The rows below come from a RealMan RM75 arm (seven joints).
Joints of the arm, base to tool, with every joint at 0 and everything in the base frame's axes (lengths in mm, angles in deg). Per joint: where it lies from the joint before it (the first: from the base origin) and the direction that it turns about. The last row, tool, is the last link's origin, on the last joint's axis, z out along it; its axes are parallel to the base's.
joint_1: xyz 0 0 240.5 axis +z
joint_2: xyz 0 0 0 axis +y
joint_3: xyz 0 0 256 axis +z
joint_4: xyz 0 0 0 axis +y
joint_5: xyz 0 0 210 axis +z
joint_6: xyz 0 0 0 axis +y
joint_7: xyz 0 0 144 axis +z
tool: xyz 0 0 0
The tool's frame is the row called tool.
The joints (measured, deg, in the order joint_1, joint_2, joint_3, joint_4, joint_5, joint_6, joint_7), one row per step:
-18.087, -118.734, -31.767, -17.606, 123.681, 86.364, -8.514
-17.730, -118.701, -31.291, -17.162, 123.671, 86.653, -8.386
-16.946, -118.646, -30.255, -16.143, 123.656, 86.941, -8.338
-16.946, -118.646, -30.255, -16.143, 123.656, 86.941, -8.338
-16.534, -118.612, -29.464, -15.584, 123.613, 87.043, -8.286
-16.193, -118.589, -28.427, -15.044, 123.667, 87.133, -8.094
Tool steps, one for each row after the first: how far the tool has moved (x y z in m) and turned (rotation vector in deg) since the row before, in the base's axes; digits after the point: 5 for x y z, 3 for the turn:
-0.00260, -0.00288, -0.00001, -0.136, 0.591, 0.131
-0.00627, -0.00614, -0.00058, -0.621, 1.196, 0.543
0.00000, 0.00000, 0.00000, 0.000, 0.000, 0.000
-0.00322, -0.00355, -0.00086, -0.531, 0.741, 0.230
-0.00235, -0.00360, -0.00174, -0.760, 0.936, -0.033

